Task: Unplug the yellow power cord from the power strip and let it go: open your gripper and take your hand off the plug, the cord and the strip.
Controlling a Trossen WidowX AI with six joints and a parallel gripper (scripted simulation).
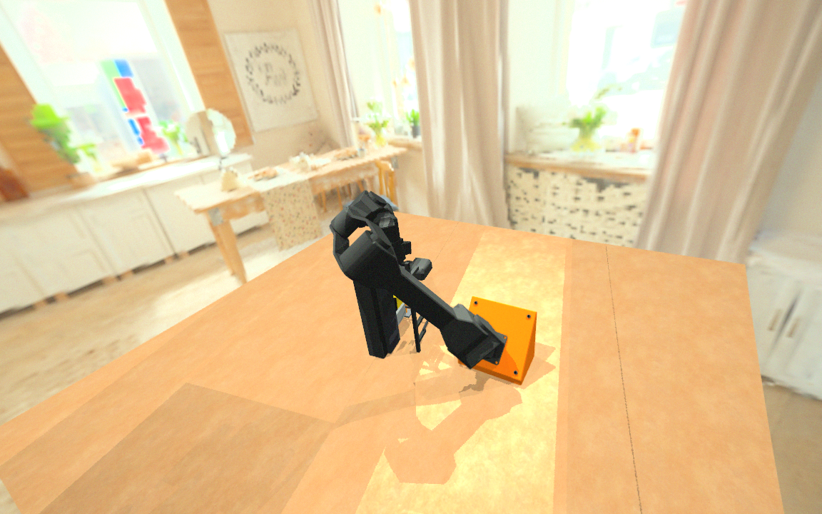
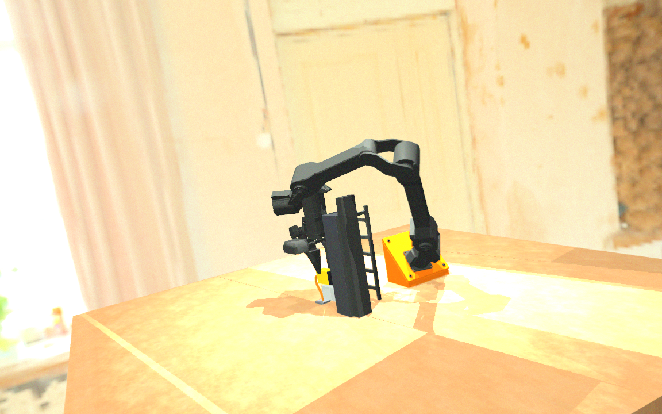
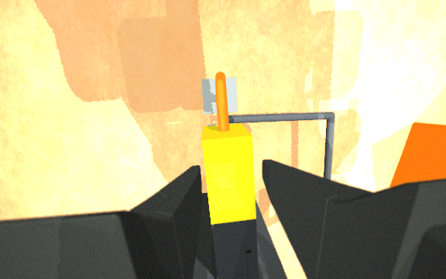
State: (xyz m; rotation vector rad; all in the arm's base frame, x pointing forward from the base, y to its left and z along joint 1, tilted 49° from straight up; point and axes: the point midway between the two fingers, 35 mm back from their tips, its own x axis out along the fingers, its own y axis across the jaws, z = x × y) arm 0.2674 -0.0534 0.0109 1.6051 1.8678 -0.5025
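My gripper tip is now 10 mm past the yellow plug and 20 mm to the right of it.
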